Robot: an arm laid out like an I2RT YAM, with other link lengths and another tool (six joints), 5 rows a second.
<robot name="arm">
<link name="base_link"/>
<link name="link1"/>
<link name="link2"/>
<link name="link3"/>
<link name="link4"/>
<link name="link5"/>
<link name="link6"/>
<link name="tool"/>
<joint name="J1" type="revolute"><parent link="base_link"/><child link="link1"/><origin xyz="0 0 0.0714" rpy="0 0 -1.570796"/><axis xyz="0 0 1"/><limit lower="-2.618" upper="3.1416"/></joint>
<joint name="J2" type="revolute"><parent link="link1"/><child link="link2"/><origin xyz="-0.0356 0.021 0.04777" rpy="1.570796 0 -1.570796"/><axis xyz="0 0 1"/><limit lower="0" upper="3.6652"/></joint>
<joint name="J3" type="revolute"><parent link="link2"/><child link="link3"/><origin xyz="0.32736 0 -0.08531" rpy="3.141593 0 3.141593"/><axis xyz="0 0 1"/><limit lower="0" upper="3.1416"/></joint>
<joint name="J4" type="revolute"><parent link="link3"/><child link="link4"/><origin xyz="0.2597 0.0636 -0.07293" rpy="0 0 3.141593"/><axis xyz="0 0 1"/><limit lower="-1.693" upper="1.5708"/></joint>
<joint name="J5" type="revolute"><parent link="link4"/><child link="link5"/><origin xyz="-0.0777 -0.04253 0.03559" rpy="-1.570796 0 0"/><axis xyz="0 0 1"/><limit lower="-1.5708" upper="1.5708"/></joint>
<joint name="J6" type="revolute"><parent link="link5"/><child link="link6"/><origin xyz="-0.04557 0 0.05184" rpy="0 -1.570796 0"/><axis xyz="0 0 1"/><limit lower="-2.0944" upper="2.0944"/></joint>
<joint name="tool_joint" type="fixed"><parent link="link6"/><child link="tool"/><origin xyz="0.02 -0.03 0.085" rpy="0 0.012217 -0.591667"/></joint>
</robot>
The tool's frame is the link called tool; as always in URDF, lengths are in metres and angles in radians.
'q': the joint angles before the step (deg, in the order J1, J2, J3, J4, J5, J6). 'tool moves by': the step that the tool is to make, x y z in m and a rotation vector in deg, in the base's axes. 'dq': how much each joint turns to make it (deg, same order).
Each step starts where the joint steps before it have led.
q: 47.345, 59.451, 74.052, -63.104, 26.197, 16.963
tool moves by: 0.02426, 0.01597, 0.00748, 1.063, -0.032, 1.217
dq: -3.334, 4.187, 2.888, 3.382, -3.609, -3.147
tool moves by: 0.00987, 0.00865, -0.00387, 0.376, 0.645, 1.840
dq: -1.253, 1.480, -0.147, 2.092, -2.658, -1.862
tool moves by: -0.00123, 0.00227, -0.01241, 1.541, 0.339, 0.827
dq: -0.262, -1.280, -3.433, 2.886, -1.736, 0.187
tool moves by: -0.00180, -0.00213, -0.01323, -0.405, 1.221, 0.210
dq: -0.513, -0.625, -2.670, 0.919, -0.877, -0.162
